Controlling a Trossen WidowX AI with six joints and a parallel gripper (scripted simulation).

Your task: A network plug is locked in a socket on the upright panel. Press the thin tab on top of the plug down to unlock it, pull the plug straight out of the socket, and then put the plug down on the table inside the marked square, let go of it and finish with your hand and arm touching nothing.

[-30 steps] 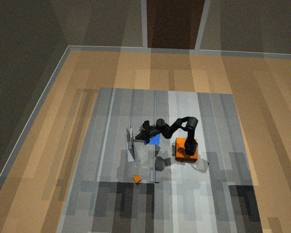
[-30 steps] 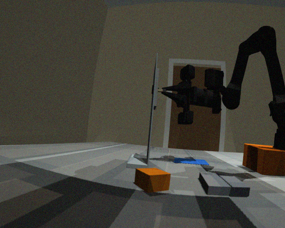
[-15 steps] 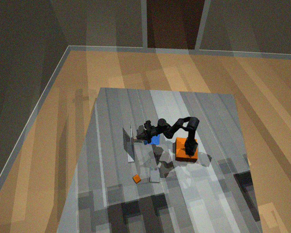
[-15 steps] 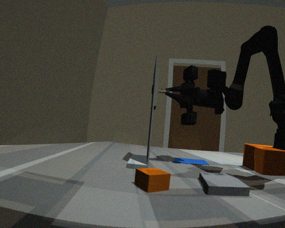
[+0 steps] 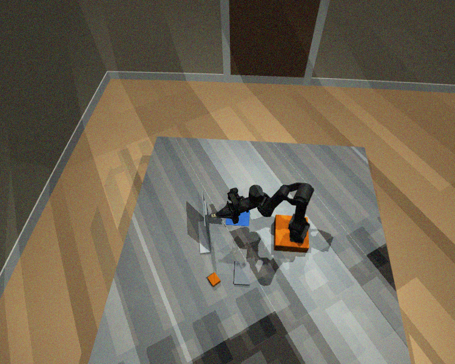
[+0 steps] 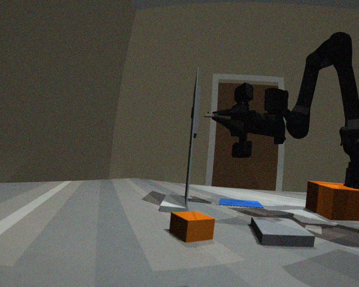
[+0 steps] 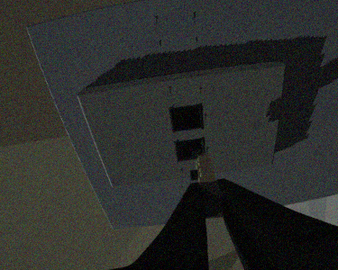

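Now: the blue marked square 220 mm below my gripper tip, 130 mm to the right of it and 80 mm behind it. From my gripper tip the other things lie so: orange cube (220 mm to the left, 200 mm below, 30 mm behind); tan network plug (right at my gripper tip); upright panel (80 mm below, 50 mm ahead, 10 mm to the left).
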